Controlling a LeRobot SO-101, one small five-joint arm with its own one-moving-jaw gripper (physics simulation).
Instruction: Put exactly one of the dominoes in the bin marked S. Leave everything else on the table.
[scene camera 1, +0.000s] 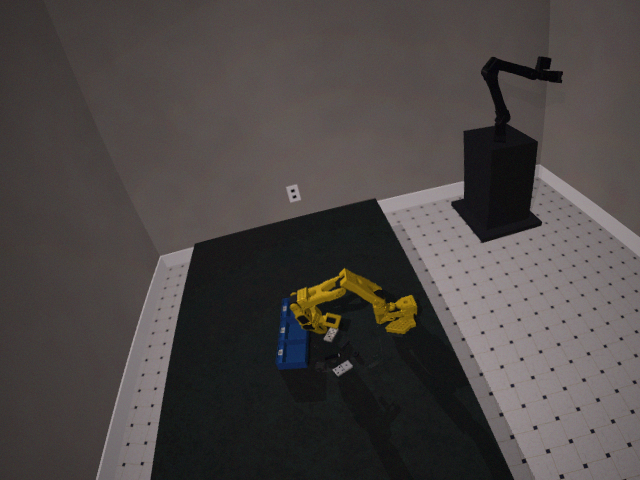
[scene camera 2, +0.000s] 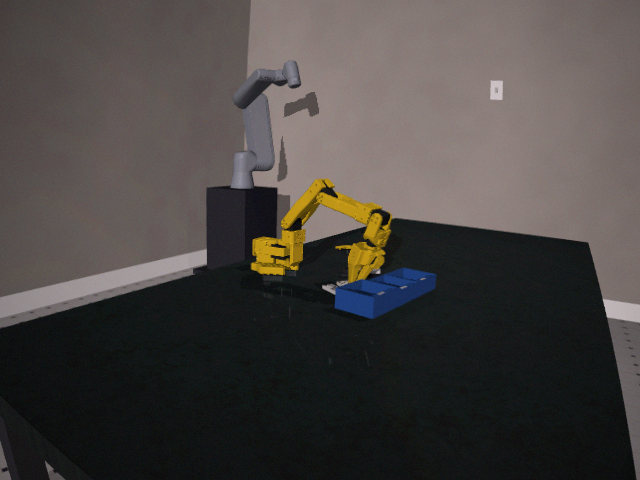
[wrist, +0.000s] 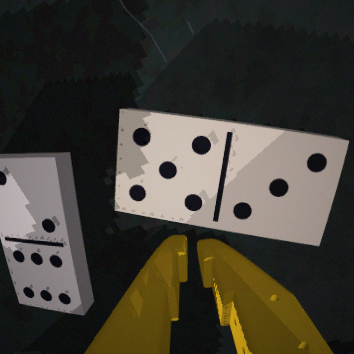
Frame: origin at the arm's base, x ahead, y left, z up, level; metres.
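Where they show: hand, tool point: (scene camera 1: 325, 330) (wrist: 186, 251); arm's base, link origin: (scene camera 1: 392, 321) (scene camera 2: 282, 270).
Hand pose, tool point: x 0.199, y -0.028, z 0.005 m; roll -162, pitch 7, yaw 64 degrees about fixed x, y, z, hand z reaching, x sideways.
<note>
Each offset is from my tool point to the top centre of the thing. "*": to the spot under its first point. Level surfaces: height alone.
A white domino with five and three pips @(0.014 m back, 0.017 m left, 0.002 m up) (wrist: 230, 176) lies flat just beyond the jaw tips. A second domino, with two and six pips @(0.021 m back, 0.040 m right, 0.002 m up) (wrist: 37, 235), lies to the left, roughly crosswise. Scene camera 1 shows a domino @(* 0.015 m back, 0.025 m left, 0.002 m up) (scene camera 1: 331, 335) beside the gripper and another domino @(0.026 m back, 0.148 m left, 0.002 m up) (scene camera 1: 342, 367) nearer the camera; I cannot match them to the wrist view. Scene camera 2 shows a domino (scene camera 2: 329, 288) partly behind the bins. My gripper (scene camera 1: 321, 331) (scene camera 2: 353, 280) (wrist: 193, 242) is shut and empty, low over the table. The blue three-compartment bin block (scene camera 1: 293, 365) (scene camera 2: 354, 304) has labels too small to read.
The yellow arm's base (scene camera 1: 405, 316) (scene camera 2: 268, 260) stands on the dark table @(0.005 m down) (scene camera 1: 217, 413) (scene camera 2: 465, 372). The arm overhangs the far end of the bin block in scene camera 1. Other arms on black pedestals (scene camera 1: 498, 186) (scene camera 2: 224, 227) stand off the table.
</note>
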